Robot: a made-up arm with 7 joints.
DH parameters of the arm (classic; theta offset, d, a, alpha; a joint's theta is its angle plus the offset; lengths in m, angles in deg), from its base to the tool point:
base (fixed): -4.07 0 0 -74.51
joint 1: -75.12 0.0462 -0.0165 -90
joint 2: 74 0.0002 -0.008 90
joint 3: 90 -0.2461 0.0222 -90
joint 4: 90 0.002 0.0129 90
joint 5: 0 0.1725 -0.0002 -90
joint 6: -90 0 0.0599 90
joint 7: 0 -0.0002 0 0
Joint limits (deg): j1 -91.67..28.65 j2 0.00..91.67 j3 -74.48..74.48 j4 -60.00..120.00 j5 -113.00..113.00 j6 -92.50..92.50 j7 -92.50..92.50
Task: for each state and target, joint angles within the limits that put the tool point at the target. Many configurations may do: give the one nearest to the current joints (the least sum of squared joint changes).
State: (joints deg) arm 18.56 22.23 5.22 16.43 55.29 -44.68 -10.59
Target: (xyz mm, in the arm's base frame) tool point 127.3 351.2 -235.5
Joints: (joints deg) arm 7.82 48.51 22.81 24.85 54.90 -37.10 -10.59
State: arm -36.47 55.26 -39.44 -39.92 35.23 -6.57 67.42
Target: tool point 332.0 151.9 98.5
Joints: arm -64.85 69.32 -18.67 -6.00 35.15 3.40 67.42
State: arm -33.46 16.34 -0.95 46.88 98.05 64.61 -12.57
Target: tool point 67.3 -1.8 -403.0
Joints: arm 2.04 0.00 -35.90 37.03 103.40 65.88 -12.57
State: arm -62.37 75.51 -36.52 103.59 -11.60 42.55 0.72
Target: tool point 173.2 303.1 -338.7
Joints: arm -44.30 33.27 -28.61 102.23 -15.82 43.35 0.72
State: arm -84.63 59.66 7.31 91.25 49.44 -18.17 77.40
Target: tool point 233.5 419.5 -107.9
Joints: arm -72.60 71.61 4.76 120.00 59.96 -41.05 77.40
